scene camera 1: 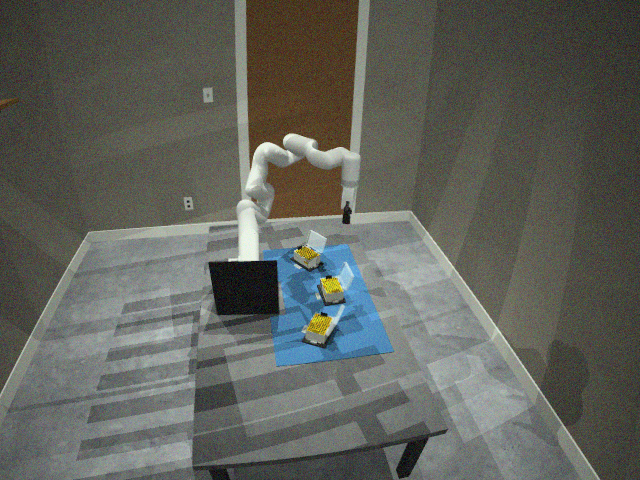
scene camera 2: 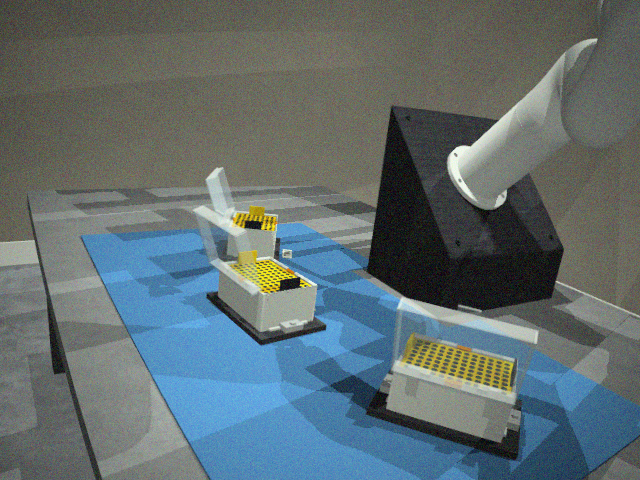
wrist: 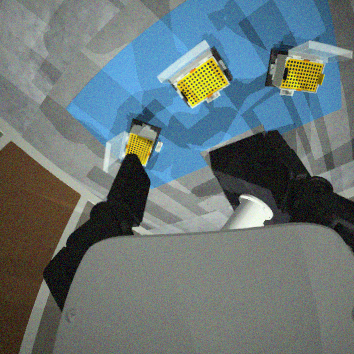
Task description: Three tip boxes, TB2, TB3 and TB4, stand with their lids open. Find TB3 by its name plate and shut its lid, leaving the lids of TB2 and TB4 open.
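Frame: origin at the arm's base, x left, y up, z ahead, level; centimetres.
Seen in the pictures: gripper, fingertip midpoint: [scene camera 1: 347,218] [wrist: 200,158]; arm's base, link origin: [scene camera 1: 248,266] [scene camera 2: 475,178] [wrist: 255,205].
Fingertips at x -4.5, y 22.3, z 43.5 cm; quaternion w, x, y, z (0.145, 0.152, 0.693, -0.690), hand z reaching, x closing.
Observation:
Offsets run from my fingertips to a thing's middle. Level surfaces: height alone.
Three white tip boxes with yellow racks stand with clear lids open; their name plates are too small to read, so I cannot tell which is TB3. The door-side box @[dz -10.0, dx +29.7, dy -35.7 cm] [scene camera 1: 307,257] [scene camera 2: 447,408] [wrist: 140,146] is partly covered by a finger in the wrist view. The middle box @[dz -4.9, dx +0.4, dy -35.7 cm] [scene camera 1: 331,289] [scene camera 2: 242,302] [wrist: 202,82] has its raised lid @[dz +1.8, dx +0.3, dy -31.7 cm] [scene camera 1: 347,276] [wrist: 185,61] on the side away from the arm's base. The third box @[dz -17.5, dx -24.1, dy -35.7 cm] [scene camera 1: 318,327] [scene camera 2: 253,242] [wrist: 302,75] is farthest from the door. My gripper [scene camera 1: 346,220] [wrist: 200,158] is open and empty, high up, apart from all boxes.
The boxes stand on a blue mat @[dy -42.1 cm] [scene camera 1: 289,353] [scene camera 2: 227,397] [wrist: 100,100] on the table @[dy -42.4 cm] [scene camera 1: 310,423]. The arm's black pedestal [scene camera 1: 245,287] [scene camera 2: 413,248] stands beside the mat. A brown door [scene camera 1: 302,77] [wrist: 30,220] is in the wall behind.

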